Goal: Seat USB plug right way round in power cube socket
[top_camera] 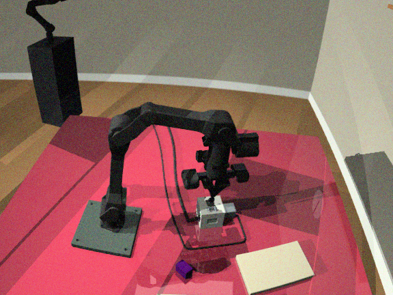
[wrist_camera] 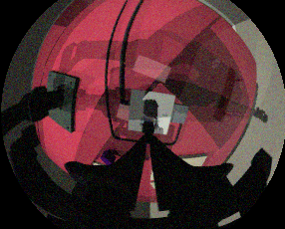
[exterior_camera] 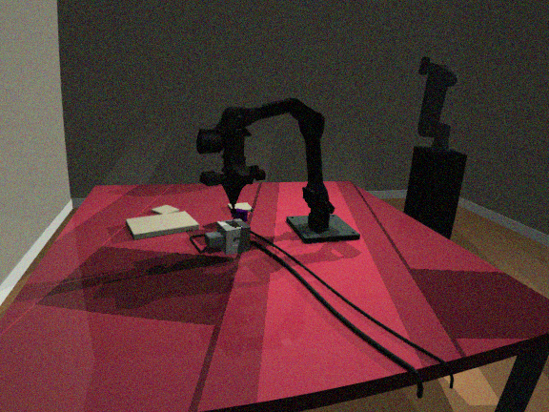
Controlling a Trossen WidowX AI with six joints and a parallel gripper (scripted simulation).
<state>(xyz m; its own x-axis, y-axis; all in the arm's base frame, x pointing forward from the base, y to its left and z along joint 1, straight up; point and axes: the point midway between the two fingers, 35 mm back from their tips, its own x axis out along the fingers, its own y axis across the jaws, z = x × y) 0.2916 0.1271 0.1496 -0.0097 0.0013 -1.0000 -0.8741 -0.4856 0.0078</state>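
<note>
My gripper tip is now 2 cm above the dark USB plug. Round my gripper tip: purple block 2 cm behind, 21 cm to the right, 11 cm below; then cream pad 24 cm ahead, 13 cm to the right, 12 cm below.
</note>
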